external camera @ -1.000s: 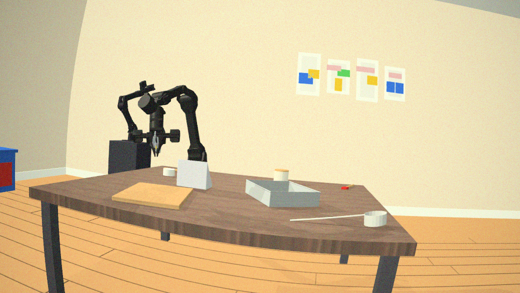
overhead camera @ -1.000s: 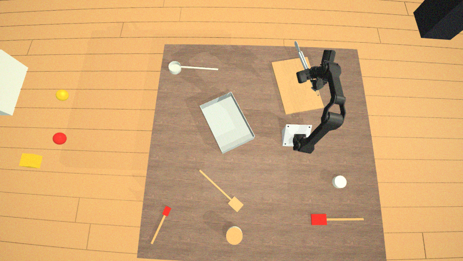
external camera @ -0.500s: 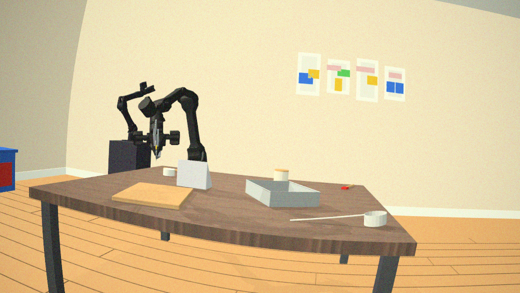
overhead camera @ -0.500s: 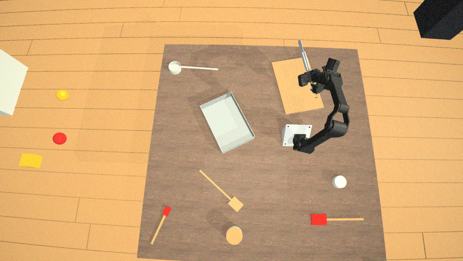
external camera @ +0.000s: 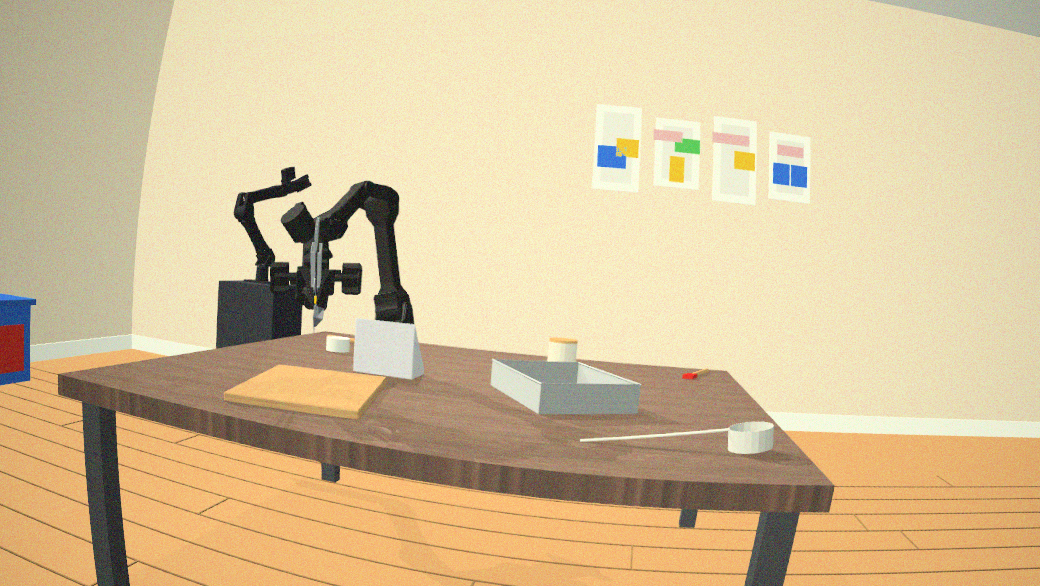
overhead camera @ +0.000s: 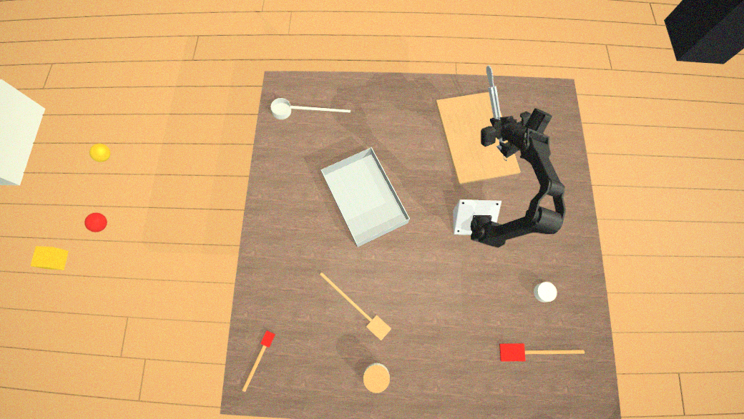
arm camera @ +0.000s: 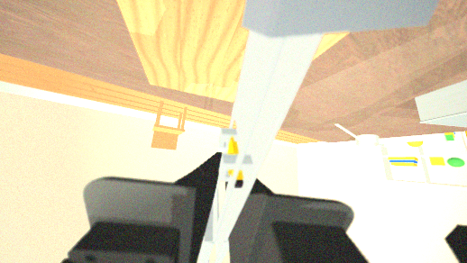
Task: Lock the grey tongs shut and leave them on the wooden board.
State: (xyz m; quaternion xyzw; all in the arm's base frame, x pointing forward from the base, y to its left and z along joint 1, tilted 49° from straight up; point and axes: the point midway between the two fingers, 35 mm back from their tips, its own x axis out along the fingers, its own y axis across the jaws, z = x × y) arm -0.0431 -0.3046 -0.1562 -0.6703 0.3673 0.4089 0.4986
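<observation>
Right now the wooden board is 150 mm below my gripper tip, 20 mm to the right of it and 10 mm ahead of it. Also, from my gripper tip: roasting tin (440 mm ahead, 250 mm to the left, 130 mm below); then white cylinder (570 mm to the left, 190 mm behind, 140 mm below); then cork-lidded jar (850 mm to the left, 380 mm ahead, 130 mm below).
</observation>
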